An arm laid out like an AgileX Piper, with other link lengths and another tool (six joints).
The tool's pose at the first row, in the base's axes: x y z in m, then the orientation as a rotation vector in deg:
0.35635, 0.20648, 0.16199, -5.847, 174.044, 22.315
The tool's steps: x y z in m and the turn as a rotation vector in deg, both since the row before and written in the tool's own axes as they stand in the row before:
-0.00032, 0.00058, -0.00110, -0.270, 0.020, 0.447
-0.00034, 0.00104, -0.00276, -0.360, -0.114, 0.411
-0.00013, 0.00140, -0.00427, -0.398, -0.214, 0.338
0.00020, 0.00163, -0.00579, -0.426, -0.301, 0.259
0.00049, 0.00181, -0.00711, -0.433, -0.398, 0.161
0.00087, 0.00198, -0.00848, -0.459, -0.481, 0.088
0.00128, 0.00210, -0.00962, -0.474, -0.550, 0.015
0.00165, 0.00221, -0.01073, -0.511, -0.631, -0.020
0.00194, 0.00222, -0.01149, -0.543, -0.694, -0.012
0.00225, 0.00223, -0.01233, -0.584, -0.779, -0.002
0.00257, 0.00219, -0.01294, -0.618, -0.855, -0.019
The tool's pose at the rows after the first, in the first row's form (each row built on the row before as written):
0.35655, 0.20678, 0.16322, -5.190, 174.094, 22.761
0.35663, 0.20709, 0.16617, -4.563, 173.987, 23.331
0.35638, 0.20731, 0.17065, -4.026, 173.759, 23.943
0.35567, 0.20730, 0.17663, -3.591, 173.424, 24.582
0.35454, 0.20704, 0.18389, -3.283, 172.973, 25.211
0.35287, 0.20649, 0.19246, -3.068, 172.421, 25.861
0.35061, 0.20564, 0.20209, -2.948, 171.784, 26.515
0.34778, 0.20447, 0.21274, -2.864, 171.052, 27.206
0.34446, 0.20298, 0.22403, -2.756, 170.249, 27.933
0.34060, 0.20112, 0.23602, -2.616, 169.352, 28.704
0.33618, 0.19890, 0.24845, -2.486, 168.367, 29.506

